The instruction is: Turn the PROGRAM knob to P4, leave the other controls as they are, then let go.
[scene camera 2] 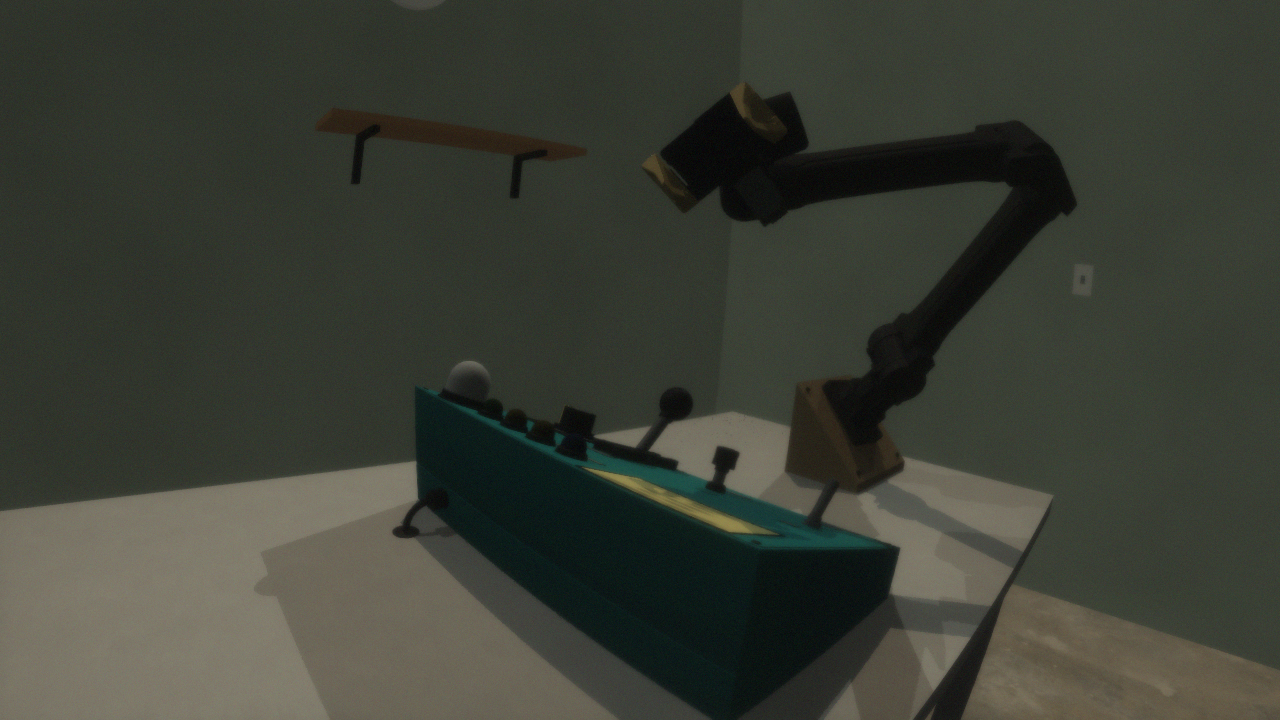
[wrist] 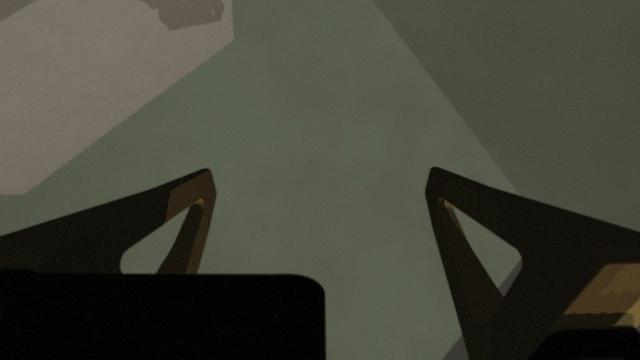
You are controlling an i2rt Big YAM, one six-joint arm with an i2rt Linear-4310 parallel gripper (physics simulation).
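Pixels of known places: gripper, fingertip midpoint: (scene camera 2: 708,156) (wrist: 320,180); arm's base at its link origin: (scene camera 2: 849,414).
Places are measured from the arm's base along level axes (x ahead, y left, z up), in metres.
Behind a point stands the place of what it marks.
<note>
A teal control console (scene camera 2: 590,546) @[x 0.628, y 0.161, z -0.005 m] stands on the table in the scene view. A black blocky knob (scene camera 2: 577,420) @[x 0.462, y -0.114, z 0.013 m] rises from its top behind a row of small round buttons (scene camera 2: 540,431) @[x 0.605, y 0.040, z 0.054 m]. A second small black control on a stem (scene camera 2: 725,459) @[x 0.435, y 0.114, z 0.025 m] stands nearer the right end. The labels cannot be read, so I cannot tell which is the PROGRAM knob or where it points. My gripper (scene camera 2: 711,147) @[x 0.502, y 0.123, z 0.313 m] (wrist: 320,180) @[x 0.502, y 0.123, z 0.313 m] is open with nothing between its fingers, high above the console and clear of it. The console does not show in the wrist view.
A ball-topped lever (scene camera 2: 675,403) @[x 0.401, y -0.003, z 0.055 m], a white dome (scene camera 2: 468,381) @[x 0.616, y -0.107, z 0.072 m], a thin metal lever (scene camera 2: 821,504) @[x 0.421, y 0.229, z 0.010 m] and a yellow label plate (scene camera 2: 684,503) @[x 0.579, y 0.208, z 0.040 m] are on the console. A cable (scene camera 2: 413,516) @[x 0.693, y -0.094, z -0.075 m] leaves its back. The table (scene camera 2: 116,591) @[x 1.014, y -0.051, z -0.095 m] (wrist: 90,100) @[x 1.160, y 0.037, z -0.095 m] has its right edge beyond the console. A wooden shelf (scene camera 2: 447,134) hangs on the wall.
</note>
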